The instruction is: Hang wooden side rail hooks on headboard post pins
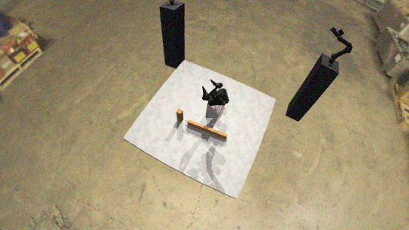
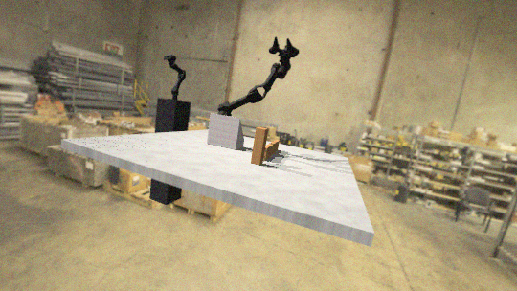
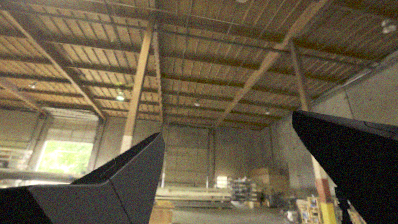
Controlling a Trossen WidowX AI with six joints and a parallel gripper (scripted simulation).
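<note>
Now: the wooden headboard post 5 cm ahead of my gripper tip, 23 cm to the right of it and 61 cm below it.
</note>
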